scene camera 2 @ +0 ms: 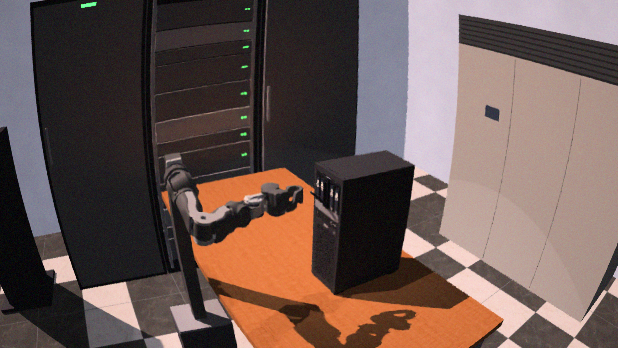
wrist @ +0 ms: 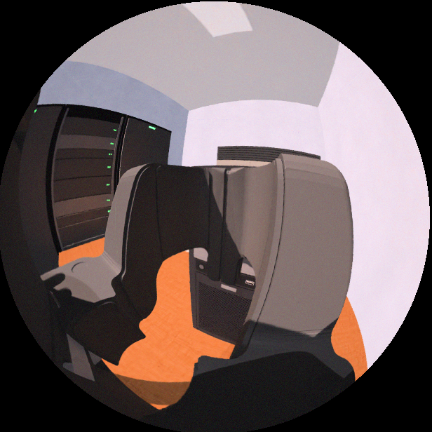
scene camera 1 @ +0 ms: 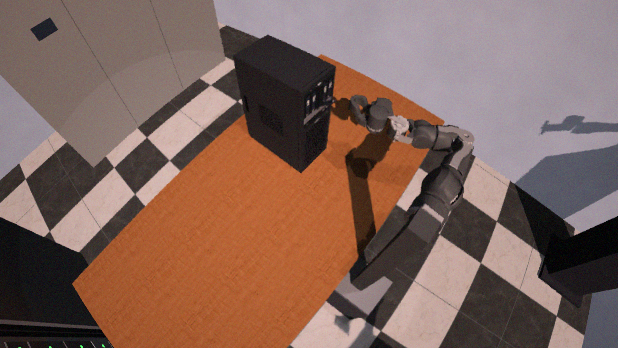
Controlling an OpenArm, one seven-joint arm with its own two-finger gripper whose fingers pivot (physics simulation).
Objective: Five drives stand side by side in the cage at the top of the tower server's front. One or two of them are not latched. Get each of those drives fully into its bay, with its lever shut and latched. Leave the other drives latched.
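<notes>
The black tower server point(scene camera 1: 272, 95) point(scene camera 2: 372, 215) point(wrist: 222, 307) stands upright. The drive cage point(scene camera 1: 319, 95) point(scene camera 2: 327, 192) is at the top of its front, with drives with pale labels side by side. One dark lever point(scene camera 1: 331, 101) point(scene camera 2: 315, 194) sticks out from the cage front; which bay it belongs to is hard to tell. The other levers are too small to read. My gripper point(scene camera 1: 352, 102) point(scene camera 2: 301, 193) point(wrist: 231, 227) is shut and empty, in front of the cage at about the lever's height, with a small gap. In the wrist view my fingers hide the cage.
The tower stands on an orange table point(scene camera 1: 215, 225) point(scene camera 2: 260, 250) point(wrist: 165, 345). A rack with green lights point(scene camera 2: 200, 110) point(wrist: 82, 175) stands behind the arm in the second scene view. A beige cabinet point(scene camera 1: 115, 65) point(scene camera 2: 540, 150) stands on the floor beyond the tower.
</notes>
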